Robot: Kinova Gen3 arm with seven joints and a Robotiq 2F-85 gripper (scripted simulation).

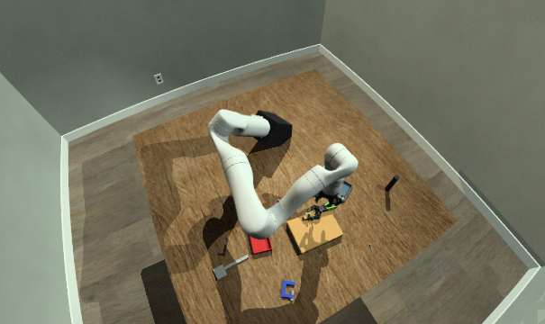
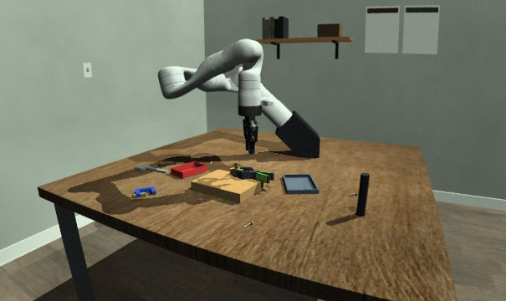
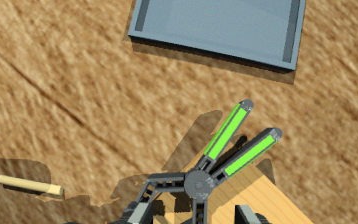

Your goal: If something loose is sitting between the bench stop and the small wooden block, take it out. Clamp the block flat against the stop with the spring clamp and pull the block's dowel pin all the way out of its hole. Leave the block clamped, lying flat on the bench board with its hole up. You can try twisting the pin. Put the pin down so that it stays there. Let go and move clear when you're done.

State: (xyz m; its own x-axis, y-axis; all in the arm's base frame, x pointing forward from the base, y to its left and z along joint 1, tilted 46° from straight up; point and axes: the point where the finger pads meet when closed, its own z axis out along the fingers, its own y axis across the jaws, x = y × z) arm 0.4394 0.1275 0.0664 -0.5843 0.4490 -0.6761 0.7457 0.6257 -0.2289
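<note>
Now: the dowel pin 60 mm to the right of my hand and 80 mm below it. From my hand the other things lie so: thin pale stick 120 mm behind, 110 mm to the right, 140 mm below; small wooden block 60 mm to the right, 100 mm below; tan bench board 50 mm ahead, 60 mm to the right, 120 mm below.
</note>
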